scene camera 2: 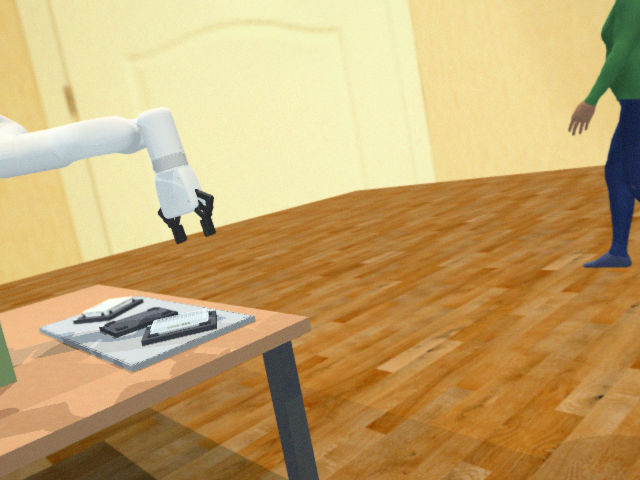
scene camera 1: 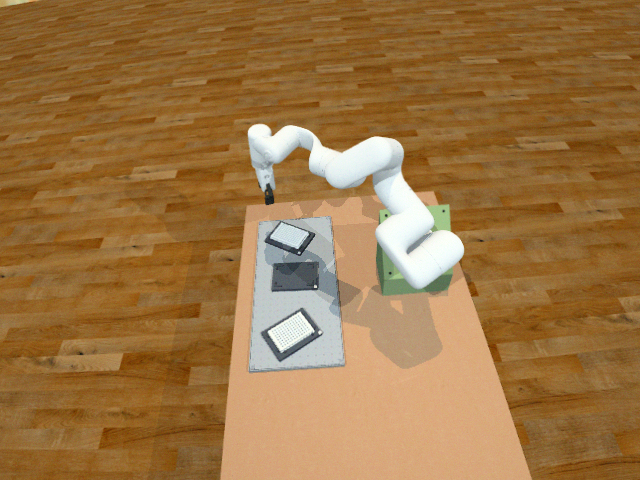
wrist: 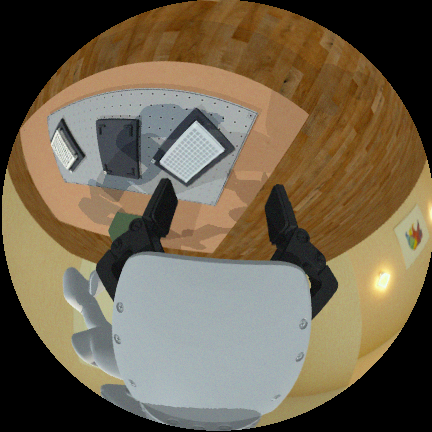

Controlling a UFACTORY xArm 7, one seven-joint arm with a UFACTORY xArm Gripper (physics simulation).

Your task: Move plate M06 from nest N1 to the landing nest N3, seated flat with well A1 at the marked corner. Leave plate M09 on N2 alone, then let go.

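A bluish-white well plate (scene camera 1: 290,235) (scene camera 2: 180,321) (wrist: 192,152) lies in a dark nest (wrist: 197,116) at the far end of the grey board. A cream well plate (scene camera 1: 291,332) (scene camera 2: 107,306) (wrist: 64,148) lies in the nest at the opposite end. The middle dark nest (scene camera 1: 295,276) (scene camera 2: 136,321) (wrist: 119,150) is empty, with a small pale mark at one corner. No plate or nest labels can be read, so I cannot tell M06 from M09. My gripper (scene camera 1: 269,198) (scene camera 2: 194,237) (wrist: 220,191) is open and empty, high above and beyond the far end of the table.
The grey perforated board (scene camera 1: 297,361) (scene camera 2: 135,364) lies on the tan table (scene camera 1: 372,423) (scene camera 2: 289,321). A green block (scene camera 1: 413,284) stands at the arm's base. A person (scene camera 2: 622,129) in green and blue stands on the floor at the right in scene camera 2.
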